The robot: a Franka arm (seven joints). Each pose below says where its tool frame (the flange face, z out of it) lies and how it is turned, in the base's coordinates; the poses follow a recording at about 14 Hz.
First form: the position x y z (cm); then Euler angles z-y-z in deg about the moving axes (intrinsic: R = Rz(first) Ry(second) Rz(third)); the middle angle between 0 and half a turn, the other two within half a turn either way.
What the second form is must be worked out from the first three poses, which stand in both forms.
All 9 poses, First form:
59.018 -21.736 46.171 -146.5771 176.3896 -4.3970
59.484 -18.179 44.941 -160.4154 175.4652 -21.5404
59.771 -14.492 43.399 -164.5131 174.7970 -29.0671
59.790 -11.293 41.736 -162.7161 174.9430 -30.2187
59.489 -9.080 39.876 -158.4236 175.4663 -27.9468
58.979 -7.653 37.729 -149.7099 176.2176 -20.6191
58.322 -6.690 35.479 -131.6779 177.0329 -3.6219
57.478 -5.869 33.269 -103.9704 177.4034 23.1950
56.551 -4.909 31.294 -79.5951 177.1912 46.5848
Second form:
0.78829 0.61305 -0.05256 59.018; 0.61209 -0.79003 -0.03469 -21.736; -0.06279 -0.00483 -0.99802 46.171; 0 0 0 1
0.75053 0.65662 -0.07449 59.484; 0.65673 -0.75366 -0.02650 -18.179; -0.07354 -0.02903 -0.99687 44.941; 0 0 0 1
0.70912 0.69965 -0.08739 59.771; 0.70062 -0.71312 -0.02421 -14.492; -0.07926 -0.04406 -0.99588 43.399; 0 0 0 1
0.67235 0.73544 -0.08417 59.790; 0.73631 -0.67614 -0.02619 -11.293; -0.07617 -0.04436 -0.99611 41.736; 0 0 0 1
0.64657 0.75931 -0.07351 59.489; 0.75965 -0.64968 -0.02907 -9.080; -0.06983 -0.03704 -0.99687 39.876; 0 0 0 1
0.62879 0.77549 -0.05696 58.979; 0.77512 -0.63094 -0.03327 -7.653; -0.06174 -0.02323 -0.99782 37.729; 0 0 0 1
0.61554 0.78735 -0.03442 58.322; 0.78641 -0.61649 -0.03866 -6.690; -0.05166 -0.00327 -0.99866 35.479; 0 0 0 1
0.60389 0.79699 -0.01094 57.478; 0.79598 -0.60373 -0.04396 -5.869; -0.04164 0.01784 -0.99897 33.269; 0 0 0 1
0.59047 0.80701 0.00885 56.551; 0.80636 -0.58946 -0.04820 -4.909; -0.03368 0.03560 -0.99880 31.294; 0 0 0 1

